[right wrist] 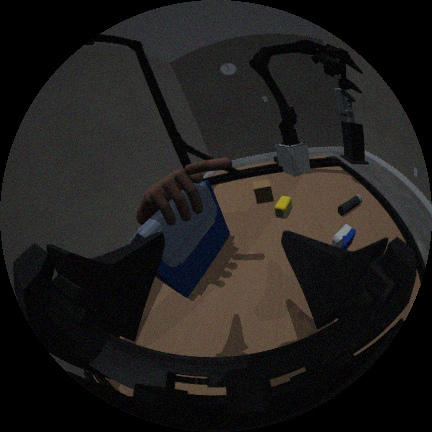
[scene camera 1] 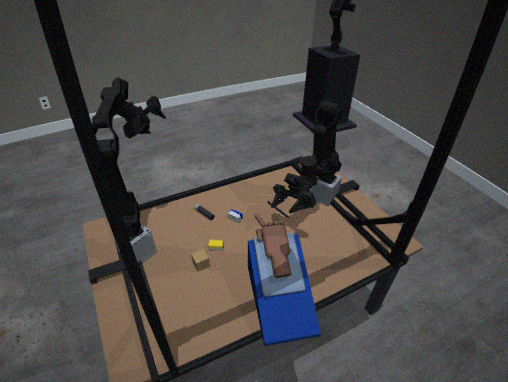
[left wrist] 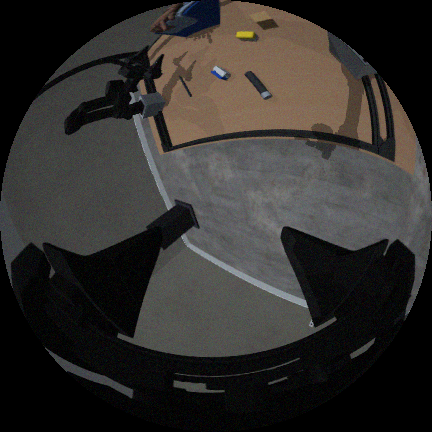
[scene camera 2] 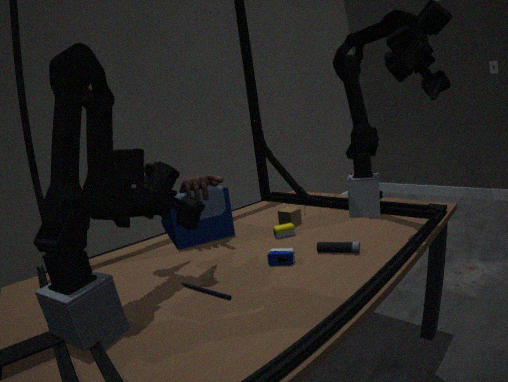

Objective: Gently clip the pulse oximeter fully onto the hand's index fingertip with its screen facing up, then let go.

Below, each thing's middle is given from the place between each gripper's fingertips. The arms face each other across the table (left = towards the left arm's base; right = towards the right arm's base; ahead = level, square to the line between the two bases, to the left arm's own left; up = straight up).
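Grey pad on blue base (scene camera 1: 285, 306): 11 cm below my right hand, 24 cm behind it, 12 cm to the left of it.
Grey pad on blue base: 32 cm below my left hand, 68 cm behind it, 21 cm to the right of it.
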